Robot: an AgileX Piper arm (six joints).
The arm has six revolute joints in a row. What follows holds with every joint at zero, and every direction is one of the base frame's. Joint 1 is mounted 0.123 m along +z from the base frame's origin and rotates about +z. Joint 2 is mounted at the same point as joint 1 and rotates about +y. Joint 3 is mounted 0.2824 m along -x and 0.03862 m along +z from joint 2 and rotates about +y. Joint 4 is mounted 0.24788 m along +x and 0.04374 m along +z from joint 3 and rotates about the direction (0.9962, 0, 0.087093). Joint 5 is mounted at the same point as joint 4 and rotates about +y. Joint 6 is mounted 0.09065 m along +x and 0.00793 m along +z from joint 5 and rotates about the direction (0.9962, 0, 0.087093). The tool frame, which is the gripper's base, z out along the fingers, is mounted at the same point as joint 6; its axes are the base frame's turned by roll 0, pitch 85.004 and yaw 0 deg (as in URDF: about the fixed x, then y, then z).
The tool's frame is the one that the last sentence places.
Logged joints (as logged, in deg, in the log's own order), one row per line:
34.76 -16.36 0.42 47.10 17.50 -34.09
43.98 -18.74 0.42 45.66 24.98 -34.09
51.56 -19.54 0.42 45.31 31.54 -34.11
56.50 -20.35 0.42 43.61 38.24 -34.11
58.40 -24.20 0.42 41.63 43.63 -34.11
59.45 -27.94 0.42 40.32 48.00 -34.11
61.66 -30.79 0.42 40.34 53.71 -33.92
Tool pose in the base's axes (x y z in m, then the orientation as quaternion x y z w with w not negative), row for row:
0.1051 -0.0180 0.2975 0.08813 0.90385 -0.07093 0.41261
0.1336 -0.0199 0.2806 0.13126 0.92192 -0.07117 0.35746
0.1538 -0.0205 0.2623 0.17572 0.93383 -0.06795 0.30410
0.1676 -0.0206 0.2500 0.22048 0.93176 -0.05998 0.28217
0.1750 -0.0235 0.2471 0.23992 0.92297 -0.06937 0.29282
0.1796 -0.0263 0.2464 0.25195 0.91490 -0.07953 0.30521
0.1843 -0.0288 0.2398 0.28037 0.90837 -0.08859 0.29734
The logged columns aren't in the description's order. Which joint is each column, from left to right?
Columns, left to right: joint 2, joint 4, joint 1, joint 5, joint 6, joint 3.
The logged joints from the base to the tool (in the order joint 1, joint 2, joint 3, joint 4, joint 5, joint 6), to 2 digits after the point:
0.42 34.76 -34.09 -16.36 47.10 17.50
0.42 43.98 -34.09 -18.74 45.66 24.98
0.42 51.56 -34.11 -19.54 45.31 31.54
0.42 56.50 -34.11 -20.35 43.61 38.24
0.42 58.40 -34.11 -24.20 41.63 43.63
0.42 59.45 -34.11 -27.94 40.32 48.00
0.42 61.66 -33.92 -30.79 40.34 53.71

